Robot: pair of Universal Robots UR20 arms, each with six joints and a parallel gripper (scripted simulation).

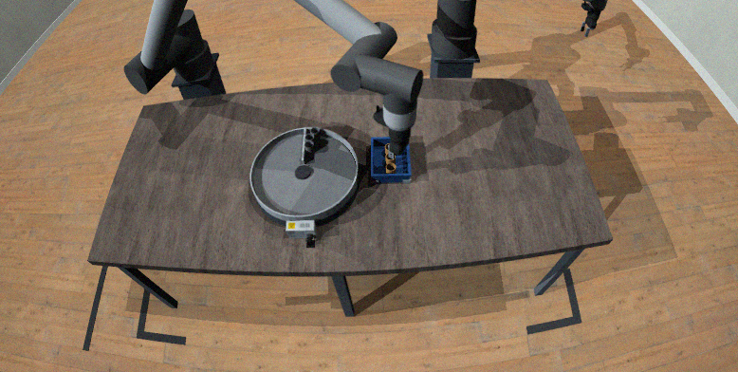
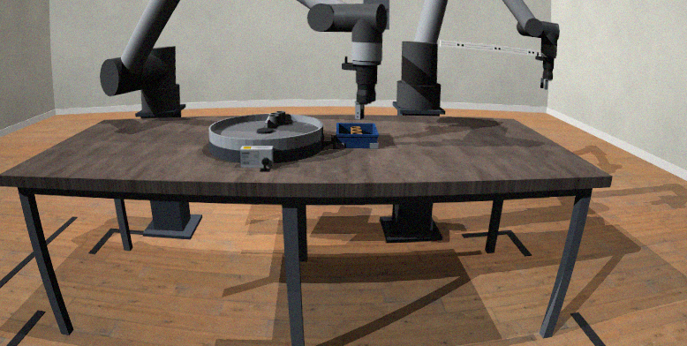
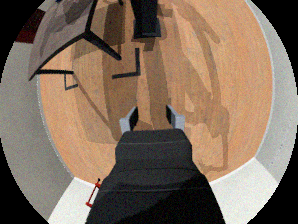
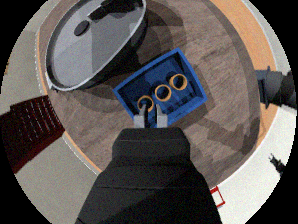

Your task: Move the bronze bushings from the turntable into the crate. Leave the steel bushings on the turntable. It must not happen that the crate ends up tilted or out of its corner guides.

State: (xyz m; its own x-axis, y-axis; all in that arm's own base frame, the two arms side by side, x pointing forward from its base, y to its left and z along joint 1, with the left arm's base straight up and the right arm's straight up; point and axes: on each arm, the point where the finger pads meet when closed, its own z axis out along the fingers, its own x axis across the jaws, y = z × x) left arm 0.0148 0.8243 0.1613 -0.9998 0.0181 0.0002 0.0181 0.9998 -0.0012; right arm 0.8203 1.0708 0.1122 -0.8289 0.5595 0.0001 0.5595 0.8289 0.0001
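Note:
Right now the blue crate is 4 cm behind my right hand, 1 cm to the right of it and 9 cm below it.

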